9 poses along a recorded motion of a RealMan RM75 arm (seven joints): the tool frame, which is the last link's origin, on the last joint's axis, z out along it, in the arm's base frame.
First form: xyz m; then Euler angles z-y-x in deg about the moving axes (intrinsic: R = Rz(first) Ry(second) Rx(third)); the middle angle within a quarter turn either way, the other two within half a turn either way.
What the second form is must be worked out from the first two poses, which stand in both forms.
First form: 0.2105, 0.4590, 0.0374, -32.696, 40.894, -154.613
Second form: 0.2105, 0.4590, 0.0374, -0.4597, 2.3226, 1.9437
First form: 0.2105, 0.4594, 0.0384, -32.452, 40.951, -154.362
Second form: 0.2105, 0.4594, 0.0384, -0.4625, 2.3198, 1.9431
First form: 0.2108, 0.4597, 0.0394, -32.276, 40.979, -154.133
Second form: 0.2108, 0.4597, 0.0394, -0.4655, 2.3176, 1.9416
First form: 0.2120, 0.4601, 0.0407, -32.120, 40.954, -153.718
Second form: 0.2120, 0.4601, 0.0407, -0.4718, 2.3147, 1.9353
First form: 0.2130, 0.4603, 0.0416, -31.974, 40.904, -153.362
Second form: 0.2130, 0.4603, 0.0416, -0.4776, 2.3126, 1.9299
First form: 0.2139, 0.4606, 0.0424, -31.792, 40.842, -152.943
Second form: 0.2139, 0.4606, 0.0424, -0.4844, 2.3100, 1.9236
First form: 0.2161, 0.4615, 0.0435, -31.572, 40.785, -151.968
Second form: 0.2161, 0.4615, 0.0435, -0.4988, 2.3028, 1.9067
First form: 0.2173, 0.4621, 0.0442, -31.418, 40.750, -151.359
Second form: 0.2173, 0.4621, 0.0442, -0.5077, 2.2981, 1.8965
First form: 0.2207, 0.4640, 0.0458, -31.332, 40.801, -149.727
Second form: 0.2207, 0.4640, 0.0458, -0.5286, 2.2833, 1.8656
